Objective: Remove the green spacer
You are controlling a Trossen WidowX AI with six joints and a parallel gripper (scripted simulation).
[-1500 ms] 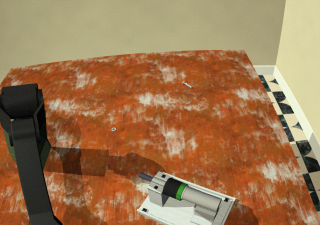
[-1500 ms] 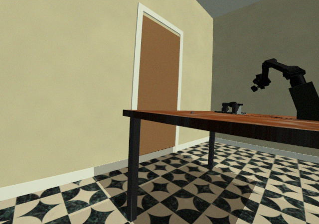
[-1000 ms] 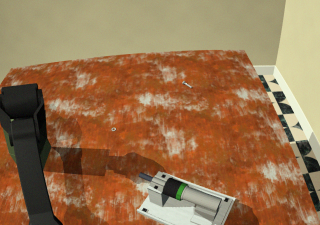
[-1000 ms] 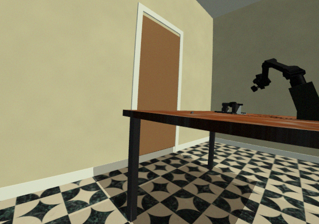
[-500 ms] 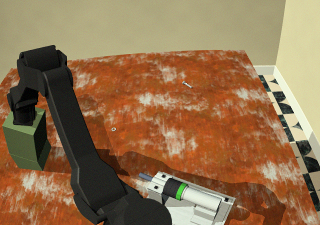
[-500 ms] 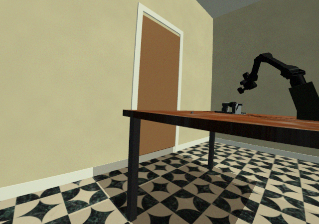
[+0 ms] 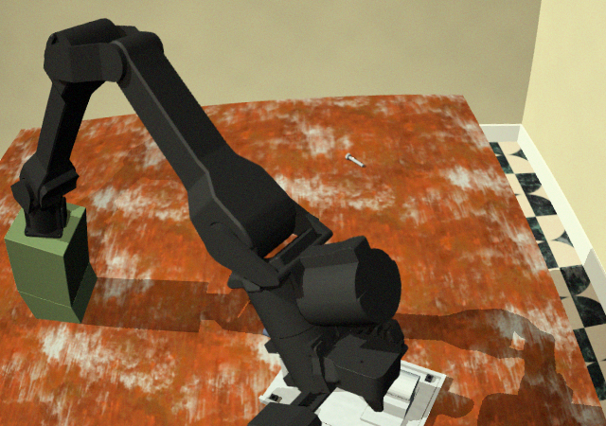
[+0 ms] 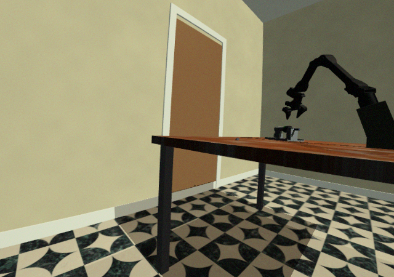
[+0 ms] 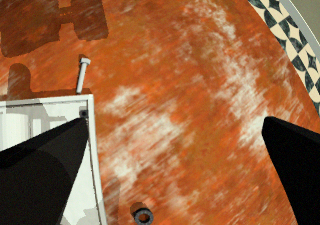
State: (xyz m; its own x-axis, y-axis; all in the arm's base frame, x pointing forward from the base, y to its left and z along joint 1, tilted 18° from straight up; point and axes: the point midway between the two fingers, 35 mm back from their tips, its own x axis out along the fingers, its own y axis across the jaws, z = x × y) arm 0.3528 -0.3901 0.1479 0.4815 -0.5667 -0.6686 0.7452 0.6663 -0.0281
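The dark shaft is 16 cm to the left of my hand and 12 cm below it. The rest, counted from my hand: fixture 15 cm below, 12 cm to the left, 5 cm ahead; green spacer 13 cm to the left, 12 cm below, 4 cm ahead.
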